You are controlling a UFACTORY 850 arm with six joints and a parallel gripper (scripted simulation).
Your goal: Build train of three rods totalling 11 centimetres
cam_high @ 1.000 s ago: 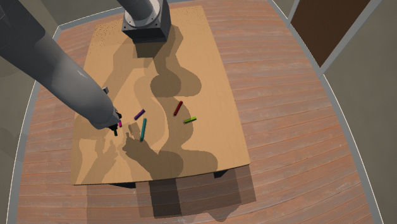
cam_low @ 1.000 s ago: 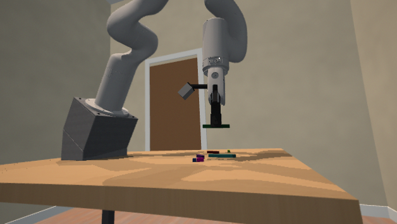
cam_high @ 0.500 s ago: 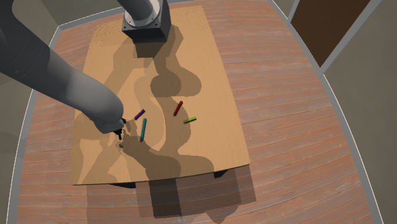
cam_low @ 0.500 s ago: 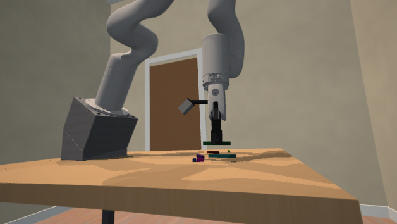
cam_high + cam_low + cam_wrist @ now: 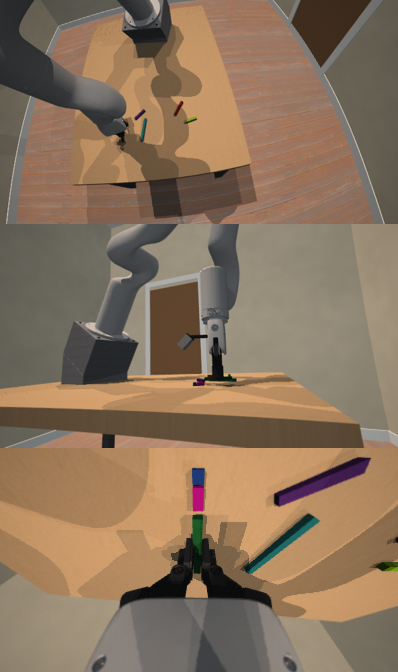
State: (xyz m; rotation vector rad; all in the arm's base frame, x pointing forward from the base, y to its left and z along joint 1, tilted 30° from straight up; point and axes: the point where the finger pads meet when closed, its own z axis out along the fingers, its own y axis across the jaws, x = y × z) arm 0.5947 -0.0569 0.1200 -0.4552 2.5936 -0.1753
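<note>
My hand is 2 cm above the green rod. Round my hand: turquoise rod 3 cm behind, 10 cm to the left, 3 cm below; small blue rod 7 cm behind, 2 cm to the right, 3 cm below; magenta rod 5 cm behind, 2 cm to the right, 3 cm below.
</note>
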